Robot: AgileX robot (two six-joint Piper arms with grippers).
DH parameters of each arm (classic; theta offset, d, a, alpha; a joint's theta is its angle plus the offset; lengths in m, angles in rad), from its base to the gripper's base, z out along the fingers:
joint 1: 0 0.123 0 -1.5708
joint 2: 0.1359 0 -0.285 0
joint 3: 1.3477 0 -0.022 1.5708
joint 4: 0 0.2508 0 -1.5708
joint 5: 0 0 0.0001 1.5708
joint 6: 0 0.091 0 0
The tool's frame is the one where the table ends.
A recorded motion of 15 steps. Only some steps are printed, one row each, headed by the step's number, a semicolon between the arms.
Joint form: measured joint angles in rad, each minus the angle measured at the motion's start. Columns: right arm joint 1, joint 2, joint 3, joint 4, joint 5, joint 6; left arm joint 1, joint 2, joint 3, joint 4, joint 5, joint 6.
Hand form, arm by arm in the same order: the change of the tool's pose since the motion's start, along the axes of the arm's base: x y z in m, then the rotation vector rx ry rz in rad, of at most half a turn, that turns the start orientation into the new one. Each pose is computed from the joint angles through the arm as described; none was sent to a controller.
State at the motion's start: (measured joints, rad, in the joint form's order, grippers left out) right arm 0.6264 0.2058 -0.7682 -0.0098 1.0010 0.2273; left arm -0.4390 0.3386 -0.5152 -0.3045 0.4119 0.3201
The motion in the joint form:
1: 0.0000 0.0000 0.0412 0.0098 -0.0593 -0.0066; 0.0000 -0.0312 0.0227 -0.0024 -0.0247 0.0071
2: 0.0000 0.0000 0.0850 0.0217 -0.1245 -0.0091; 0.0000 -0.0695 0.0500 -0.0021 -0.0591 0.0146
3: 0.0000 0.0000 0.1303 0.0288 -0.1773 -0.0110; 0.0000 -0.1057 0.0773 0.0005 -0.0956 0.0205
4: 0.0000 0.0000 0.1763 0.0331 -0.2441 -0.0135; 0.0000 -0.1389 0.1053 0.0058 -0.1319 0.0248
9: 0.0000 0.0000 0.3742 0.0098 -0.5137 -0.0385; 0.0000 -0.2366 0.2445 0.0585 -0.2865 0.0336
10: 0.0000 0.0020 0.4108 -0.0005 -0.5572 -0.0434; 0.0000 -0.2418 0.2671 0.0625 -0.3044 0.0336
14: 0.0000 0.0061 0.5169 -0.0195 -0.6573 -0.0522; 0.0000 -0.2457 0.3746 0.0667 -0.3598 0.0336
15: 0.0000 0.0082 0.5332 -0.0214 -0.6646 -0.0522; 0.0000 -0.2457 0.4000 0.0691 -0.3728 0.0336
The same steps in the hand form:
1: 0.0055 0.0049 -0.0063 0.0118 -0.0137 0.0082; -0.0036 0.0023 -0.0030 -0.0115 -0.0309 0.0057
2: 0.0111 0.0100 -0.0130 0.0307 -0.0266 0.0152; -0.0079 0.0053 -0.0064 -0.0260 -0.0734 0.0152
3: 0.0165 0.0144 -0.0216 0.0389 -0.0299 0.0187; -0.0115 0.0081 -0.0099 -0.0400 -0.1158 0.0262
4: 0.0220 0.0186 -0.0294 0.0526 -0.0457 0.0203; -0.0144 0.0106 -0.0140 -0.0513 -0.1549 0.0380
9: 0.0421 0.0314 -0.0677 0.0577 -0.1302 0.0172; -0.0166 0.0168 -0.0409 -0.0518 -0.2743 0.0902
10: 0.0452 0.0331 -0.0758 0.0484 -0.1428 0.0168; -0.0154 0.0167 -0.0465 -0.0486 -0.2758 0.0950
14: 0.0516 0.0372 -0.1024 0.0200 -0.1505 0.0193; -0.0083 0.0147 -0.0772 -0.0220 -0.2328 0.1064
15: 0.0524 0.0377 -0.1073 0.0121 -0.1426 0.0199; -0.0069 0.0144 -0.0846 -0.0138 -0.2226 0.1089

